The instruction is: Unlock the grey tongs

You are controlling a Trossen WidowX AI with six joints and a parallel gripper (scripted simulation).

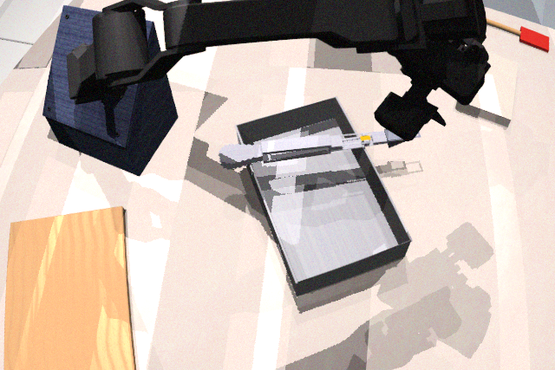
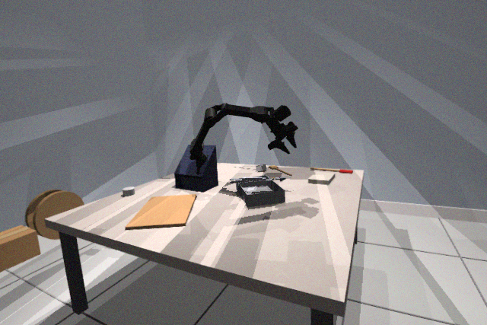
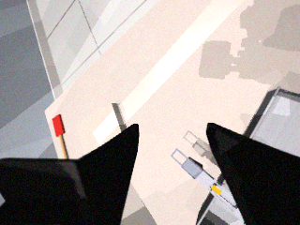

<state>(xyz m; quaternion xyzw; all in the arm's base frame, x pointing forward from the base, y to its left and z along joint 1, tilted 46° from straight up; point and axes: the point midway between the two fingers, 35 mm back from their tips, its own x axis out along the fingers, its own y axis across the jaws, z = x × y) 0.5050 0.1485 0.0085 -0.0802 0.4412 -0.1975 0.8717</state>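
Now: the yellow lock 13 cm behind my gripper tip, 2 cm to the left of it and 16 cm below it. Round my gripper tip: roasting tin 17 cm behind, 8 cm to the right, 20 cm below; then white block 5 cm ahead, 31 cm to the left, 22 cm below; then red-headed spatula 8 cm ahead, 54 cm to the left, 22 cm below.
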